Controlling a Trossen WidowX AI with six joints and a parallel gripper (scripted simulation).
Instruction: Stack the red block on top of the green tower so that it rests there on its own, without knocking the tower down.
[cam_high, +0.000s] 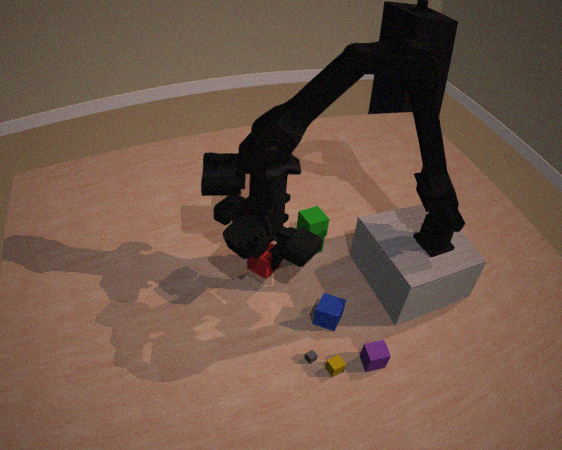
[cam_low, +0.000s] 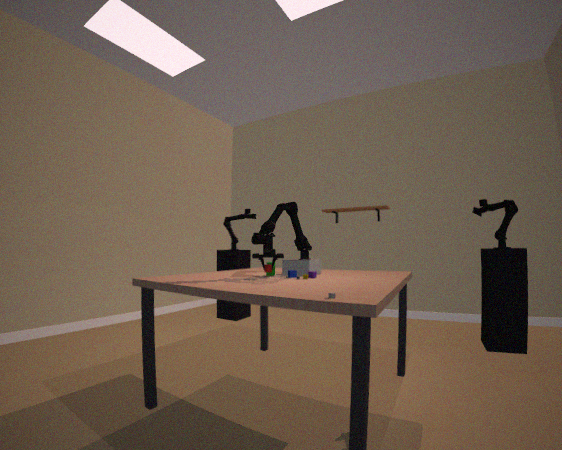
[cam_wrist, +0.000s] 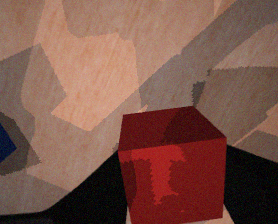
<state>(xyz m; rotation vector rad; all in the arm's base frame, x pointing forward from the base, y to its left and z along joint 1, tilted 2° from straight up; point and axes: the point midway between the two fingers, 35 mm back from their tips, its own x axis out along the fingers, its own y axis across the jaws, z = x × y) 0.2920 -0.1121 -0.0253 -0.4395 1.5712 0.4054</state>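
Right now the green block is 12 cm behind my gripper tip, 5 cm to the right of it and 2 cm above it. From my gripper tip the other things lie so: small grey block: 20 cm to the left, 4 cm below; red block: 1 cm above; blue block: 13 cm to the left, 7 cm behind, 2 cm below.
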